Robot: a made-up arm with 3 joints. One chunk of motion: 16 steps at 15 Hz.
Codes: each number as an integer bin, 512 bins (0 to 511) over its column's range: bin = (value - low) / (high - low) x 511, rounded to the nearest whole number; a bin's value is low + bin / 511 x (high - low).
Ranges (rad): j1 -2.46..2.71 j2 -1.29..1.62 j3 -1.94..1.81
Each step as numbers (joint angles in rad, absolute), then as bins.
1 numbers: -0.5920 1.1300 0.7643
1 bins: 185 425 369
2 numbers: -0.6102 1.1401 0.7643
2 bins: 183 427 369
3 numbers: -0.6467 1.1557 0.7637
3 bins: 179 429 368
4 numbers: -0.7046 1.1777 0.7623
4 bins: 174 433 368
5 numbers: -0.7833 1.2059 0.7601
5 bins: 166 438 368
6 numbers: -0.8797 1.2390 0.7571
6 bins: 156 444 368
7 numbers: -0.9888 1.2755 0.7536
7 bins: 145 451 367
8 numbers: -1.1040 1.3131 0.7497
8 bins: 134 457 367
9 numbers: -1.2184 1.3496 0.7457
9 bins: 123 464 366
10 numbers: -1.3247 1.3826 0.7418
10 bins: 112 469 365
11 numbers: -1.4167 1.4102 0.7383
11 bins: 103 474 365
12 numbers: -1.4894 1.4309 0.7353
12 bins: 96 478 365
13 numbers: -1.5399 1.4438 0.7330
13 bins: 91 480 364
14 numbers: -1.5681 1.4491 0.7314
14 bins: 88 481 364
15 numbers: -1.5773 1.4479 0.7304
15 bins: 87 481 364
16 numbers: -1.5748 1.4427 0.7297
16 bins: 87 480 364
